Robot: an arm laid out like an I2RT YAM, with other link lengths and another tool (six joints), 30 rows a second.
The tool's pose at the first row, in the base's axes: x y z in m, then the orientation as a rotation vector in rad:
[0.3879 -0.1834 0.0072 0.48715 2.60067 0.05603]
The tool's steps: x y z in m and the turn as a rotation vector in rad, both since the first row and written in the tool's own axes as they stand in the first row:
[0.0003 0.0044 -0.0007 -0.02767 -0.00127 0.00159]
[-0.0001 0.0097 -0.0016 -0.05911 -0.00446 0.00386]
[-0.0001 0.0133 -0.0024 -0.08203 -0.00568 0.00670]
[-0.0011 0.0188 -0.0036 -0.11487 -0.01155 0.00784]
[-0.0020 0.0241 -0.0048 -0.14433 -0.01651 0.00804]
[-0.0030 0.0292 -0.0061 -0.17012 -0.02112 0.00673]
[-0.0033 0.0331 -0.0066 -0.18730 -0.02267 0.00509]
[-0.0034 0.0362 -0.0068 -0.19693 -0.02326 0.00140]
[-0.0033 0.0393 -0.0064 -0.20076 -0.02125 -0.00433]
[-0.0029 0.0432 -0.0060 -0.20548 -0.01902 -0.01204]
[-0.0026 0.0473 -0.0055 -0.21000 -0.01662 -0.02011]
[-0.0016 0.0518 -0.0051 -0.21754 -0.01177 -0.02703]
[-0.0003 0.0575 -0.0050 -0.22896 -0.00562 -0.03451]
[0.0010 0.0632 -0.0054 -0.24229 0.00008 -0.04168]
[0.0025 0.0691 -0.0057 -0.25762 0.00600 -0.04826]
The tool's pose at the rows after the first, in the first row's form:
[0.3888 -0.1791 0.0082 0.47920 2.59475 0.09208]
[0.3904 -0.1743 0.0099 0.47055 2.58572 0.13256]
[0.3912 -0.1709 0.0110 0.46583 2.57960 0.16265]
[0.3933 -0.1660 0.0132 0.45486 2.56706 0.20342]
[0.3952 -0.1613 0.0154 0.44395 2.55583 0.23958]
[0.3971 -0.1568 0.0176 0.43244 2.54573 0.27048]
[0.3984 -0.1533 0.0187 0.42391 2.54045 0.29119]
[0.3994 -0.1504 0.0193 0.41559 2.53833 0.30194]
[0.4005 -0.1475 0.0193 0.40698 2.54057 0.30551]
[0.4017 -0.1437 0.0193 0.39551 2.54321 0.30961]
[0.4030 -0.1398 0.0192 0.38364 2.54609 0.31340]
[0.4039 -0.1353 0.0190 0.37229 2.55022 0.32216]
[0.4047 -0.1295 0.0190 0.35883 2.55458 0.33605]
[0.4054 -0.1237 0.0195 0.34500 2.55781 0.35232]
[0.4060 -0.1176 0.0198 0.33115 2.56041 0.37140]

